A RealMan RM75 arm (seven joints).
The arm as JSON. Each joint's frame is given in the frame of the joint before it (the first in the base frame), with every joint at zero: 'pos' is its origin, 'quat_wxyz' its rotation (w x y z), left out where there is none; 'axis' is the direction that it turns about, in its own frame. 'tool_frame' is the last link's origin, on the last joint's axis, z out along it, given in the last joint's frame.
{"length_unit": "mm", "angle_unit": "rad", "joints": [
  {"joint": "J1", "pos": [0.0, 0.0, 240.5], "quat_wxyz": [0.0, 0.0, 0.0, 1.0], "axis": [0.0, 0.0, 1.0]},
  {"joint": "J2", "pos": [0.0, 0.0, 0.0], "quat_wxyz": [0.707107, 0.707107, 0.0, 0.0], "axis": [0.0, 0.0, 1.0]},
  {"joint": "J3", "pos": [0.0, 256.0, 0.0], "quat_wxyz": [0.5, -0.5, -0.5, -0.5], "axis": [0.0, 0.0, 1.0]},
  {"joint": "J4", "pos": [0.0, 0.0, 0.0], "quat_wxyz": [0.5, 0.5, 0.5, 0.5], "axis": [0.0, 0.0, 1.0]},
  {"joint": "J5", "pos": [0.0, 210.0, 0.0], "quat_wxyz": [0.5, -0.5, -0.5, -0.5], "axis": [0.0, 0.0, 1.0]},
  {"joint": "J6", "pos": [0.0, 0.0, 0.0], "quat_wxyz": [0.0, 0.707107, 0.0, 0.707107], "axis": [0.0, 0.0, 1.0]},
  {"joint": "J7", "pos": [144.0, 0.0, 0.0], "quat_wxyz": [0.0, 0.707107, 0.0, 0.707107], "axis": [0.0, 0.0, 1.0]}
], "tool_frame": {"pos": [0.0, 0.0, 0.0], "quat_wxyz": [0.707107, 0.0, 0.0, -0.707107]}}
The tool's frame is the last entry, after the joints.
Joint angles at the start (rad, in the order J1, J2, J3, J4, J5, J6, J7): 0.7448 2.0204 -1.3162 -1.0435 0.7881 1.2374 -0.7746
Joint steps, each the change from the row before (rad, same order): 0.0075 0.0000 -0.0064 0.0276 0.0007 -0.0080 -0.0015; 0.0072 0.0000 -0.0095 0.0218 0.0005 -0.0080 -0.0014; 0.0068 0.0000 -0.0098 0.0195 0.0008 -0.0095 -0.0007; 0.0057 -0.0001 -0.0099 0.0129 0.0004 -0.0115 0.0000; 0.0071 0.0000 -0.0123 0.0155 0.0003 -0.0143 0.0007; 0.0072 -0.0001 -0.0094 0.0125 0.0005 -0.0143 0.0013; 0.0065 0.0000 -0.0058 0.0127 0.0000 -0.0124 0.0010; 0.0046 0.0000 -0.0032 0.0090 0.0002 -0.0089 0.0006; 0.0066 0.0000 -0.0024 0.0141 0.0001 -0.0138 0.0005; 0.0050 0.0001 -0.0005 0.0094 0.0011 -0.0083 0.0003; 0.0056 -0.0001 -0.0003 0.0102 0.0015 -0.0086 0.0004
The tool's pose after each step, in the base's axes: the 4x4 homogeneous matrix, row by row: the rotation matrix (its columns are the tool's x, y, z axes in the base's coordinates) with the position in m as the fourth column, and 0 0 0 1 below. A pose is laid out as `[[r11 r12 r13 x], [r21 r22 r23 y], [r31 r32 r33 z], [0 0 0 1]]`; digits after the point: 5 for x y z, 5 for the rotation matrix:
[[0.83194 -0.51466 0.20739 0.16664], [-0.55472 -0.76277 0.33237 0.41284], [-0.01287 -0.39156 -0.92006 -0.01184], [0 0 0 1]]
[[0.82961 -0.51516 0.21532 0.16833], [-0.55835 -0.76418 0.32291 0.41275], [-0.00181 -0.38811 -0.92161 -0.01575], [0 0 0 1]]
[[0.82803 -0.51478 0.22222 0.16961], [-0.56064 -0.76535 0.31611 0.41287], [0.00735 -0.38633 -0.92233 -0.01931], [0 0 0 1]]
[[0.82903 -0.51105 0.22703 0.16981], [-0.55906 -0.76687 0.31523 0.41352], [0.01300 -0.38825 -0.92146 -0.02193], [0 0 0 1]]
[[0.83017 -0.50648 0.23303 0.16998], [-0.55716 -0.76851 0.31457 0.41433], [0.01976 -0.39098 -0.92019 -0.02512], [0 0 0 1]]
[[0.83186 -0.50209 0.23646 0.16944], [-0.55453 -0.76926 0.31739 0.41564], [0.02254 -0.39515 -0.91834 -0.02742], [0 0 0 1]]
[[0.83211 -0.50024 0.23950 0.16942], [-0.55410 -0.76850 0.31998 0.41690], [0.02399 -0.39896 -0.91665 -0.02924], [0 0 0 1]]
[[0.83215 -0.49941 0.24108 0.16940], [-0.55403 -0.76755 0.32236 0.41787], [0.02406 -0.40182 -0.91540 -0.03038], [0 0 0 1]]
[[0.83150 -0.49961 0.24288 0.16968], [-0.55507 -0.76478 0.32711 0.41953], [0.02233 -0.40681 -0.91324 -0.03174], [0 0 0 1]]
[[0.83096 -0.50059 0.24272 0.16951], [-0.55596 -0.76294 0.32990 0.42066], [0.02004 -0.40907 -0.91228 -0.03258], [0 0 0 1]]
[[0.83028 -0.50187 0.24239 0.16928], [-0.55707 -0.76086 0.33281 0.42192], [0.01739 -0.41135 -0.91131 -0.03340], [0 0 0 1]]

